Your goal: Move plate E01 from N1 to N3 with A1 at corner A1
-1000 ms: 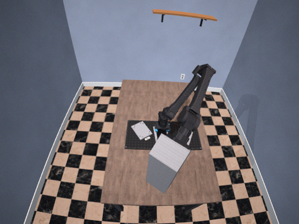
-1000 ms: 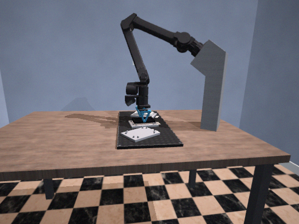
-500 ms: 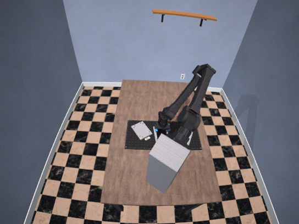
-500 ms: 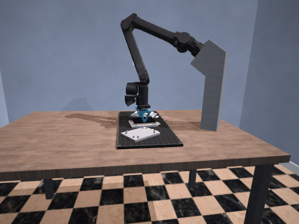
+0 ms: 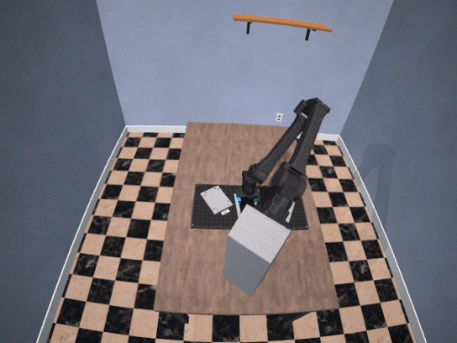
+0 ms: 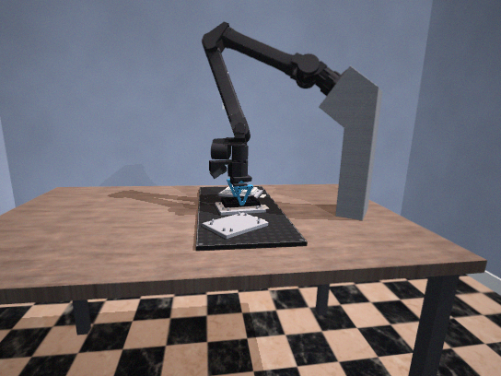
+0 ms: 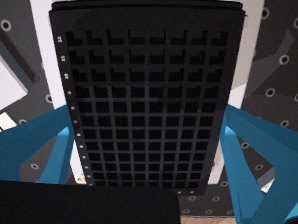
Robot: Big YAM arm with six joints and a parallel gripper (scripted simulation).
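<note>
Now: the black 96-well plate 10 mm below my hand. Also, from my hand: white nest (80 mm ahead, 150 mm to the left, 30 mm below); nest label (10 mm behind, 130 mm to the left, 30 mm below); white well plate (100 mm behind, 180 mm to the right, 20 mm below).
</note>
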